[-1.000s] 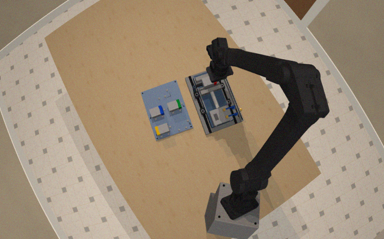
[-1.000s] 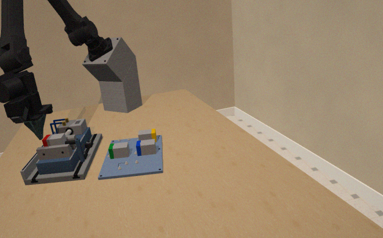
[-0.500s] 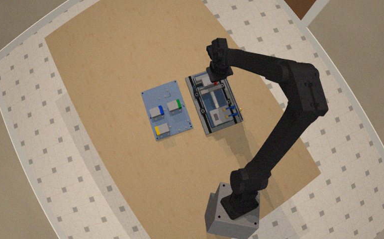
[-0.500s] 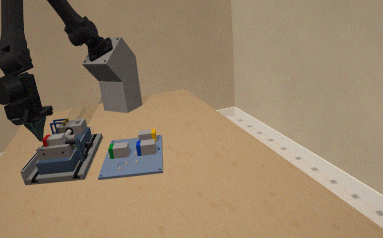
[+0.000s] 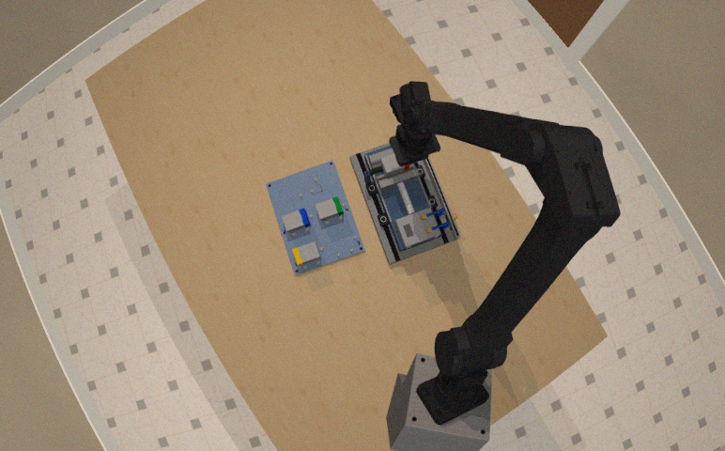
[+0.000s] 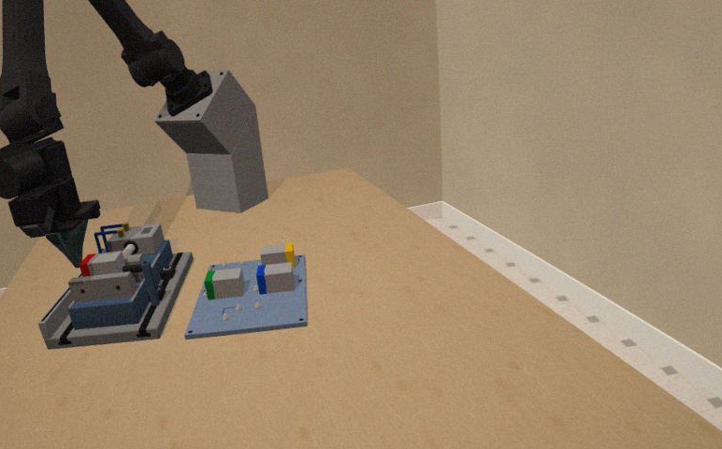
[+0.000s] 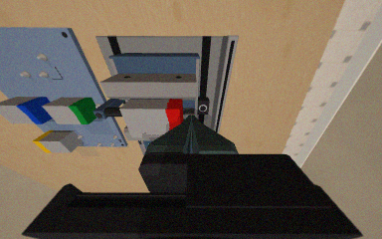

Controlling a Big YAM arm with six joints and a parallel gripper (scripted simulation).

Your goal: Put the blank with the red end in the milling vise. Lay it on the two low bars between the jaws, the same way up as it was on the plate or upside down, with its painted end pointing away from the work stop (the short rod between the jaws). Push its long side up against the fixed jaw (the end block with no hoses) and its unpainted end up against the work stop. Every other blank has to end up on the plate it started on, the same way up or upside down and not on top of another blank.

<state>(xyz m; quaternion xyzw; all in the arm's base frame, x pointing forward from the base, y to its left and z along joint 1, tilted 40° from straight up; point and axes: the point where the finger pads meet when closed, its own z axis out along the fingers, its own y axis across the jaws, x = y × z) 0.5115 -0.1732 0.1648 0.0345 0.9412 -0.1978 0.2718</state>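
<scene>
Right now the red-ended blank is 1 cm ahead of my hand, 4 cm to the left of it and 2 cm below it. The rest, counted from my hand: green-ended blank (1 cm ahead, 23 cm to the left, 9 cm below); then fixed jaw (4 cm ahead, 4 cm to the left, 4 cm below); then work stop (2 cm ahead, 9 cm to the left, 2 cm below).
</scene>
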